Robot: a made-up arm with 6 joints.
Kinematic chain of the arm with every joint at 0, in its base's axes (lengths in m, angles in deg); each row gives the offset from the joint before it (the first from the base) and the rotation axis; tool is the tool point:
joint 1: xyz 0 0 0.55 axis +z
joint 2: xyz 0.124 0 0 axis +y
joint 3: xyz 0 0 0.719 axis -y
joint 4: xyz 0 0 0.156 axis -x
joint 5: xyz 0.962 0 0 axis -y
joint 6: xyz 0.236 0 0 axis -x
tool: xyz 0 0 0
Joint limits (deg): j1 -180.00..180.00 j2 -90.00..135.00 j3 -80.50..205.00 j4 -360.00..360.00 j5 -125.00..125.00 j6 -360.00..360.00
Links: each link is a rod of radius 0.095 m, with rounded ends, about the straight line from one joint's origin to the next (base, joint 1, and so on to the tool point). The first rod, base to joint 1, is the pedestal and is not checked.
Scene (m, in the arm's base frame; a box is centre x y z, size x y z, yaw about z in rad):
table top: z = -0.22
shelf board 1: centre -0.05 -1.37 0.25 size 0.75 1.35 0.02 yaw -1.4
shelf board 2: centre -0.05 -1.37 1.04 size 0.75 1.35 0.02 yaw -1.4
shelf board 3: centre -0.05 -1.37 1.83 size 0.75 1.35 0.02 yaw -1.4
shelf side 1: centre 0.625 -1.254 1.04 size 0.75 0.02 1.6 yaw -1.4
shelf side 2: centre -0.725 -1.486 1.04 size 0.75 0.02 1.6 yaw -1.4
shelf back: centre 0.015 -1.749 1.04 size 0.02 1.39 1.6 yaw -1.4
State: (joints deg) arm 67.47 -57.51 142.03 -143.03 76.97 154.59
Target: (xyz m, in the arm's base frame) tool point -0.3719 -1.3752 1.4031
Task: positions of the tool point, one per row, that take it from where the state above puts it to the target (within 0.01 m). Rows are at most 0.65 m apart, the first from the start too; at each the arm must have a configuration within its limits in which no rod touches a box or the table.
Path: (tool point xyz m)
1: -0.5502 -1.0817 0.6296
2: -0.5399 -0.7386 0.6229
3: -0.9273 -0.5218 1.0648
4: -0.9712 -0.1151 1.5338
5: -0.6597 0.1529 1.9092
6: -0.2425 0.0740 2.0967
7: -0.0318 -0.2833 2.0534
8: -0.1608 -0.6348 1.7977
9: -0.4869 -0.7081 1.4032
10: -0.4812 -1.0496 1.4450
11: -0.3720 -1.3751 1.4032

